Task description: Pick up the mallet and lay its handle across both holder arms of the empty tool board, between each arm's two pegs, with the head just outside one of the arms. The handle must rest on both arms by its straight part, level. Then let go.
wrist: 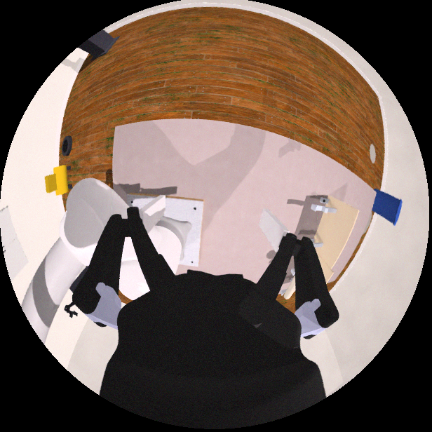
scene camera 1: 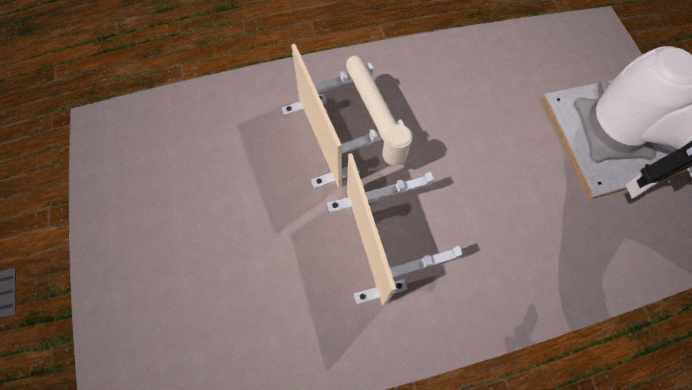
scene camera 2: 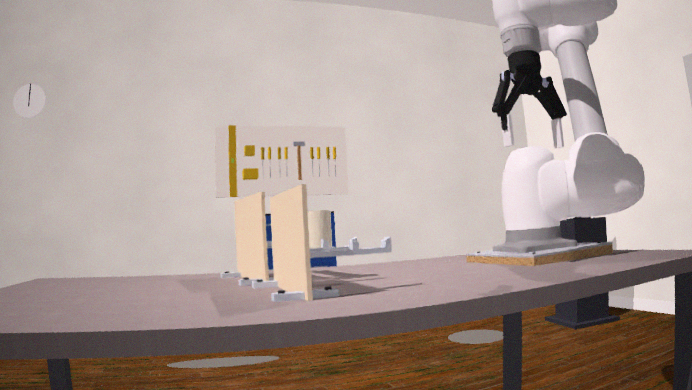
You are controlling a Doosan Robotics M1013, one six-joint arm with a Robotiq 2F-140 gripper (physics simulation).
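Observation:
A cream mallet (scene camera 1: 397,138) is visible, and scene camera 2 shows the mallet as well (scene camera 2: 319,222). The scene also has an upright tool board (scene camera 2: 289,213) and an upright tool board (scene camera 1: 310,102). The gripper (scene camera 2: 535,146) is in sight too, and the wrist view also shows it (wrist: 213,210).

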